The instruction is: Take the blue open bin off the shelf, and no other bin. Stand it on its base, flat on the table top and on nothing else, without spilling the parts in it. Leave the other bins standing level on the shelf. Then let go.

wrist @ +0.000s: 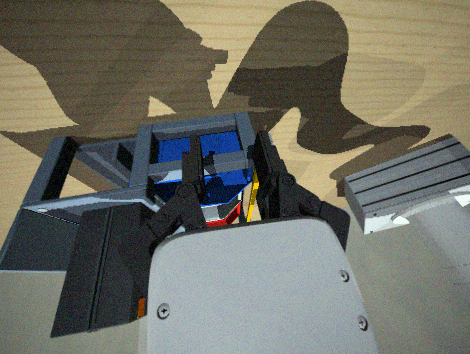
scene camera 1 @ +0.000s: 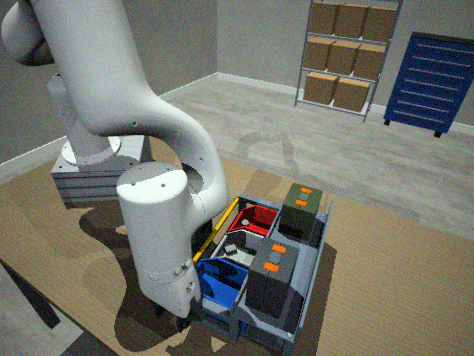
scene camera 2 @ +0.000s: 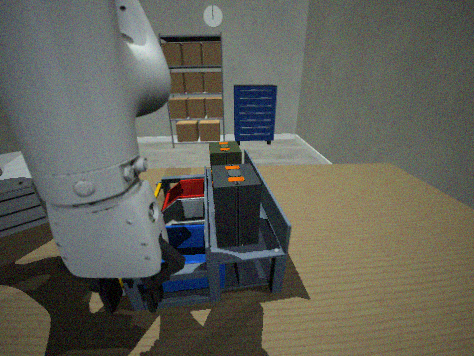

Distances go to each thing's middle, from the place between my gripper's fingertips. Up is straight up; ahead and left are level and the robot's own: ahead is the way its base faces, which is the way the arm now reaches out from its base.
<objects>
I see my gripper 130 mm to the right of the blue open bin (scene camera 1: 220,281), 60 mm above it and 10 mm short of it. Also, from my hand: grey open bin (scene camera 1: 247,243) (250 mm to the left, 60 mm below); red open bin (scene camera 1: 260,218) (360 mm to the left, 60 mm below, 20 mm behind).
</objects>
